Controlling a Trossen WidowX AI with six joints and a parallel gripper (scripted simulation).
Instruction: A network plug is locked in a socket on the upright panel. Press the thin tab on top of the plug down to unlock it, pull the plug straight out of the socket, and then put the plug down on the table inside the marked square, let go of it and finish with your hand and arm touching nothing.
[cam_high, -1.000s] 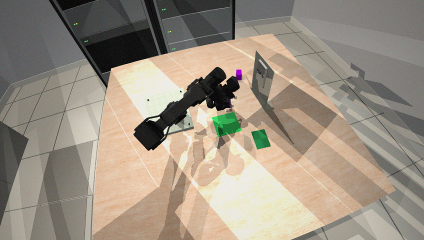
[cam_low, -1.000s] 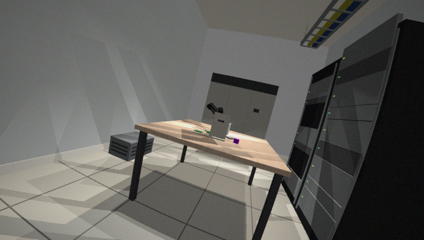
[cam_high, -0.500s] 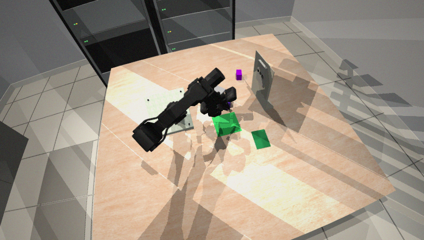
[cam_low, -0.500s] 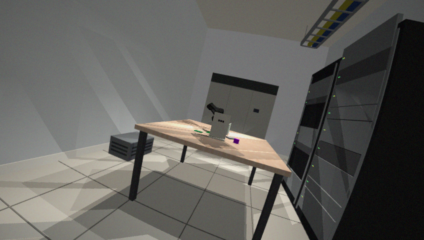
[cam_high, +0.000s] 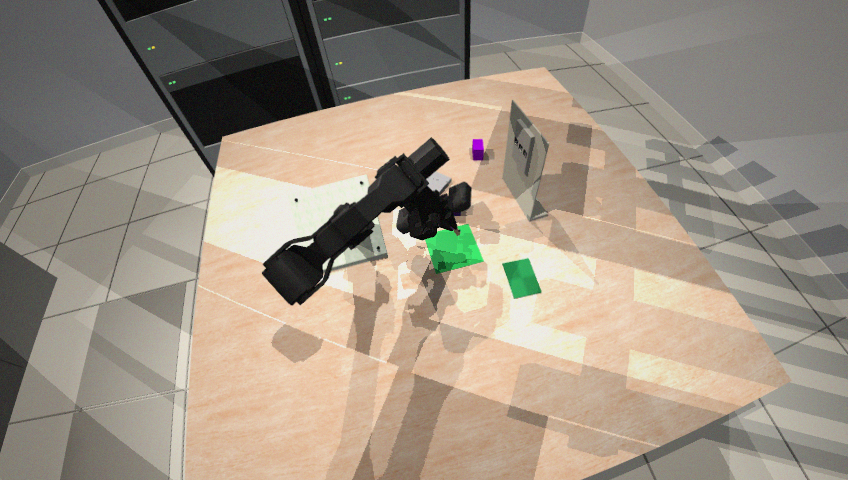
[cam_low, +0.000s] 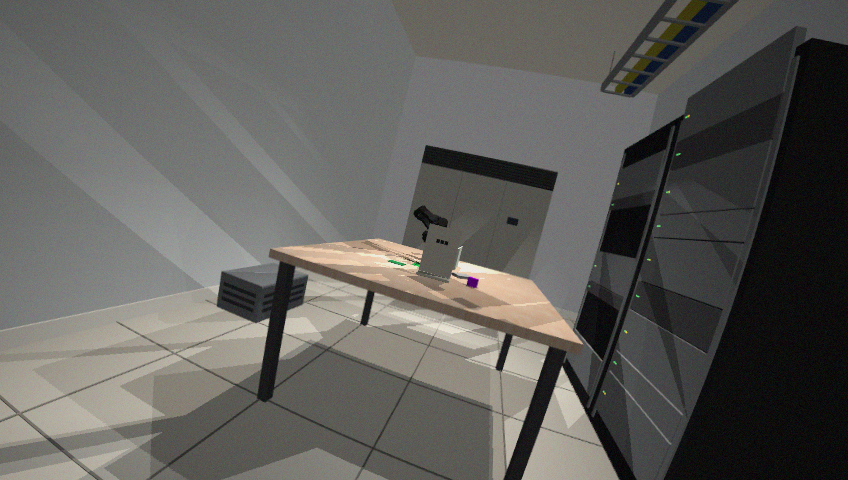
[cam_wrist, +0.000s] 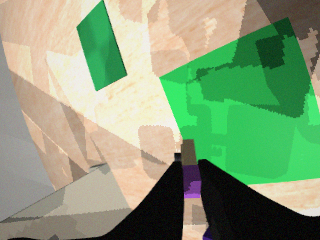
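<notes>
Right now my gripper tip is 8 cm above the green marked square. The rest, counted from my gripper tip: flat grey block: 2 cm behind, 24 cm to the left, 7 cm below; upright grey panel: 21 cm ahead, 12 cm to the left, 4 cm above; network plug: right at my gripper tip.
</notes>
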